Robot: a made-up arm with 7 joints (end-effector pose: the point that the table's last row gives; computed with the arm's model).
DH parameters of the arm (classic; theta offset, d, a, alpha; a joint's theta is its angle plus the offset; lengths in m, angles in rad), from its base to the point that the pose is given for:
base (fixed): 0.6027 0 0.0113 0
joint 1: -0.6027 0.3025 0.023 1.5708
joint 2: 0 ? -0.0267 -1.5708
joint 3: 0 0.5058 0.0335 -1.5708
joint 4: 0 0.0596 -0.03 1.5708
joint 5: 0 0.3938 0.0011 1.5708
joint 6: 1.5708 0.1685 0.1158 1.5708
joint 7: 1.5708 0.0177 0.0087 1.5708
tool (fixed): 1.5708 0.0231 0 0
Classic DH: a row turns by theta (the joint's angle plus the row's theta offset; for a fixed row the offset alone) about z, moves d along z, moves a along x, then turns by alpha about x.
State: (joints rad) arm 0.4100 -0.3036 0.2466 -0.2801 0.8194 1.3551 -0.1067
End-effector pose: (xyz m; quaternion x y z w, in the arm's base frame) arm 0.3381 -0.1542 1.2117 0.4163 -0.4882 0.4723 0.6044
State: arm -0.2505 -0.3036 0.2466 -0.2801 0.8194 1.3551 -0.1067
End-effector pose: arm 0.1704 -0.3221 1.2117 0.2355 -0.5968 0.2508 0.7249
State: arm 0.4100 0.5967 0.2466 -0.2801 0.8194 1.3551 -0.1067
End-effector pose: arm -0.3897 -0.4705 1.0355 0.2912 -0.7627 0.5067 0.2772
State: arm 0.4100 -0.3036 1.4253 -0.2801 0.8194 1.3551 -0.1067
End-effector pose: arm 0.4709 -0.0221 1.1571 0.7284 -0.2170 0.6112 0.2208
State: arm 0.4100 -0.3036 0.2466 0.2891 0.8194 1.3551 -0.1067
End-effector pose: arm 0.5226 -0.0081 1.1347 0.4133 -0.2453 0.4548 0.7497
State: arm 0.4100 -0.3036 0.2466 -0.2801 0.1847 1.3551 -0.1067
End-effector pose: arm 0.2186 -0.2200 1.2151 0.2403 -0.5759 0.2627 0.7359
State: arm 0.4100 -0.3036 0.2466 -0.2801 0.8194 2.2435 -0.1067
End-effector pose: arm 0.3327 -0.1359 1.0922 0.6000 -0.6800 0.2209 0.3587
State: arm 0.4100 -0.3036 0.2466 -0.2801 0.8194 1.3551 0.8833
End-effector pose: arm 0.3566 -0.1403 1.2079 0.6534 -0.2053 0.6475 0.3341
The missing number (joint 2, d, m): 0.1075
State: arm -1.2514 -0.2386 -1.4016 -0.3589 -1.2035 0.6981 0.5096
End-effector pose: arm 0.3177 -0.1085 1.1831 0.5602 0.1334 0.7969 0.1828
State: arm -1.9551 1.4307 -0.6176 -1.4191 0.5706 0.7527 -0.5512
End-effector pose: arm 0.2987 0.5484 -0.0939 0.8665 0.2345 0.0350 0.4392
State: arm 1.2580 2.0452 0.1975 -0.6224 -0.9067 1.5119 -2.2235
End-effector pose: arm -0.0010 -0.4451 -0.3928 0.4730 0.2015 -0.6802 0.5225
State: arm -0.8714 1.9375 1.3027 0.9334 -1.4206 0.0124 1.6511
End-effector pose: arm -0.4258 0.8209 -0.0092 -0.0608 -0.8016 -0.0138 0.5946
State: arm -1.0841 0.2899 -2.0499 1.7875 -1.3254 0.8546 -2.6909
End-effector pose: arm -0.6975 0.0143 0.8116 0.1537 0.8451 0.3309 0.3908
